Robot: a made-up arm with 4 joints. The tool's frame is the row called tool.
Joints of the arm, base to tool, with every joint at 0 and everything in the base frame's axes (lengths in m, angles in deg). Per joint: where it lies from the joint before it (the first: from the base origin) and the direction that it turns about. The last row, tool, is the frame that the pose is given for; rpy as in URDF.
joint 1: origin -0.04 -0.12 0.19 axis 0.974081 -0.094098 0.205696
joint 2: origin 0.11 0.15 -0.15 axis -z
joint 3: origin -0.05 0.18 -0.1 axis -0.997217 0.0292 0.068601
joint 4: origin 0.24 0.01 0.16 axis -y
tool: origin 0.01 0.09 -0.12 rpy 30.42 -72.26 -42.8
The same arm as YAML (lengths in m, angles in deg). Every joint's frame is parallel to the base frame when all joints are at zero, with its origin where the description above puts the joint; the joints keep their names.
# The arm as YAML. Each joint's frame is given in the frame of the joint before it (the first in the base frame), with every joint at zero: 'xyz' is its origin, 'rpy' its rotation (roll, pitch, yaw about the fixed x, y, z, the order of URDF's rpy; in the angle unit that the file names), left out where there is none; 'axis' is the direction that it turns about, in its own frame. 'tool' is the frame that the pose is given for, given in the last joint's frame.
units:
  length: m
  angle: deg
joints:
  - name: joint 1
    type: revolute
    origin:
      xyz: [-0.04, -0.12, 0.19]
    axis: [0.974081, -0.094098, 0.205696]
  - name: joint 2
    type: revolute
    origin:
      xyz: [0.11, 0.15, -0.15]
    axis: [0.0, 0.0, -1.0]
  - name: joint 3
    type: revolute
    origin:
      xyz: [-0.05, 0.18, -0.1]
    axis: [-0.997217, 0.0292, 0.068601]
  - name: joint 4
    type: revolute
    origin:
      xyz: [0.24, 0.01, 0.16]
    axis: [0.0, -1.0, 0.0]
tool:
  origin:
    xyz: [0.01, 0.09, -0.12]
    rpy: [30.42, -72.26, -42.8]

